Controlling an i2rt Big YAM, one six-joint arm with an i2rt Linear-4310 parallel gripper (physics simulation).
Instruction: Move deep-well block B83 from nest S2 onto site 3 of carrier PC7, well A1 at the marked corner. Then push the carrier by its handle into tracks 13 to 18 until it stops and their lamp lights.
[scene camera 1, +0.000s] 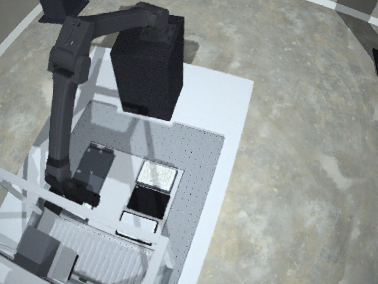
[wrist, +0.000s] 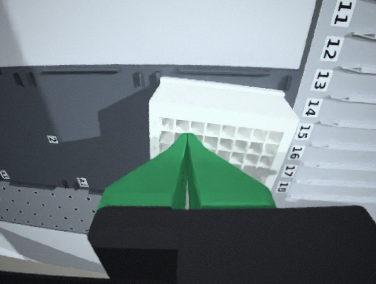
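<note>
The white deep-well block (wrist: 220, 100) is on the dark carrier (wrist: 30, 110) (scene camera 1: 95, 165), at the end next to the numbered track strip, beyond the site marked 2. Its upper edge is slightly skewed to the carrier's edge in the wrist view; whether it is fully seated cannot be told. My gripper (wrist: 187, 141) is shut and empty, its green fingertips in front of and over the block's wells, hiding part of them. Whether the tips touch it is unclear. The block's marked corner is not readable. The carrier's handle and the lamp cannot be made out.
The track strip (wrist: 320, 82) shows numbers 11 to 18 beside the carrier. In the scene view, a cream well plate (scene camera 1: 156, 175), a black rectangle (scene camera 1: 148, 201) and a white plate (scene camera 1: 138, 224) form a row. A tall black box (scene camera 1: 148, 70) stands at the back; a ribbed deck (scene camera 1: 100, 245) lies in front.
</note>
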